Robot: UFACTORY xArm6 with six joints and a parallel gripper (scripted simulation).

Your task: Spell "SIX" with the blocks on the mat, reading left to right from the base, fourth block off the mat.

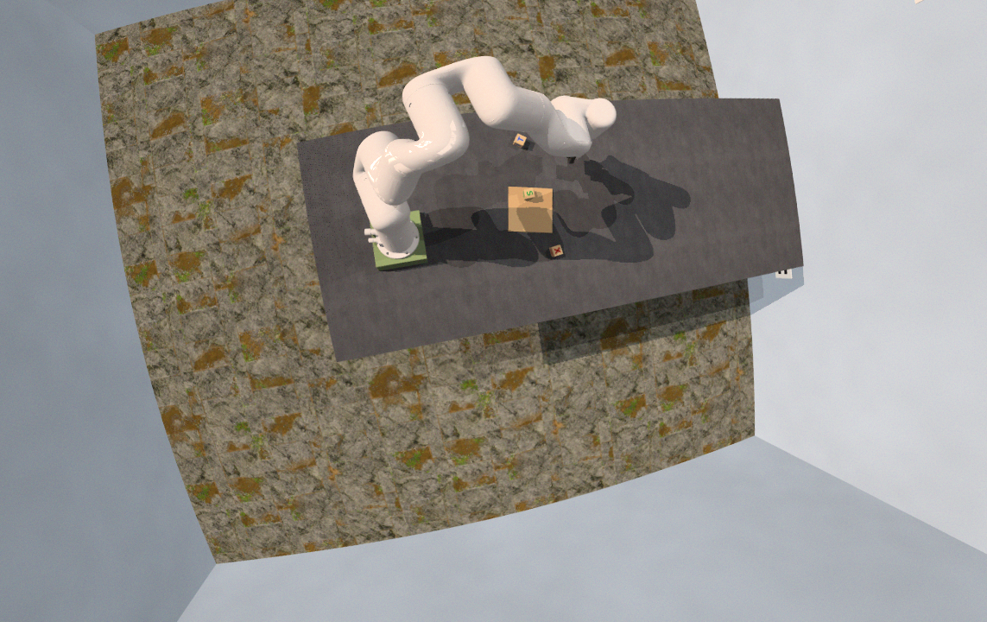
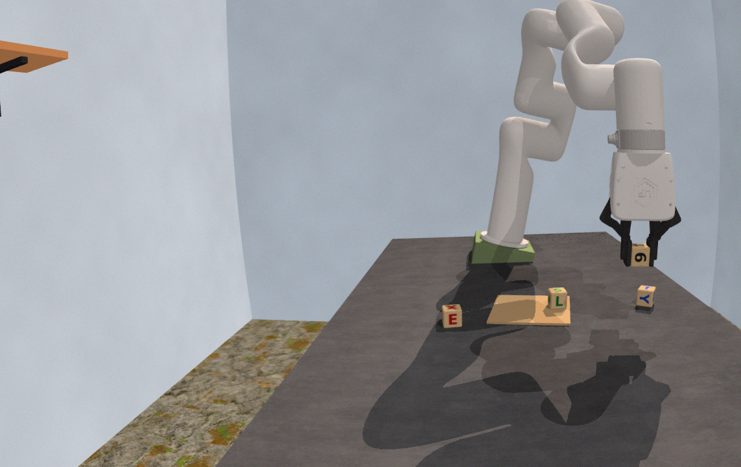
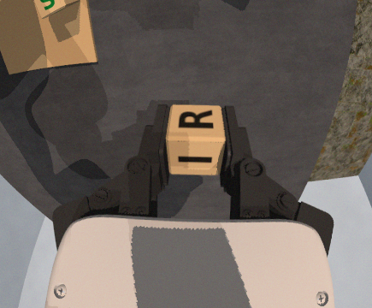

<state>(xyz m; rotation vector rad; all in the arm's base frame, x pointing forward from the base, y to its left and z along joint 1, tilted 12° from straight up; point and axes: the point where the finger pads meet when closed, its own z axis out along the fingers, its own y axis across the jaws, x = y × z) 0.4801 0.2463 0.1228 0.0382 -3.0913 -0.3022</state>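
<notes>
Now: the tan mat 70 mm behind my hand, 180 mm to the right of it and 120 mm below it. Round my hand: S block: 80 mm behind, 130 mm to the right, 100 mm below; then blue-lettered block: 110 mm behind, 40 mm to the left, 110 mm below; then I block: 10 mm below.
</notes>
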